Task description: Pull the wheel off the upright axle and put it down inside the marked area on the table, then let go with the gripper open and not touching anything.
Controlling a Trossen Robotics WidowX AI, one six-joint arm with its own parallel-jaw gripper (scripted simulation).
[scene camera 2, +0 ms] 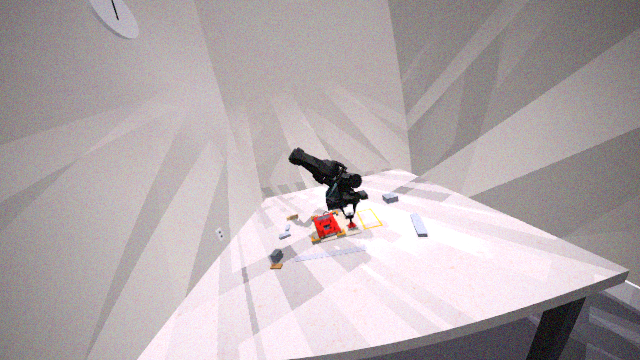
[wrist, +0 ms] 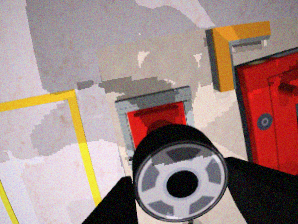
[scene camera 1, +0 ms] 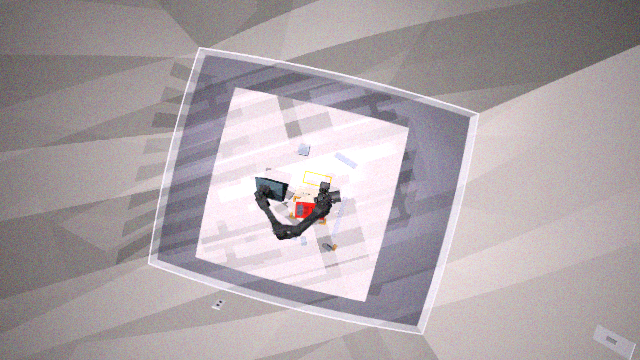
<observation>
The pictures show: the gripper and a wheel.
</observation>
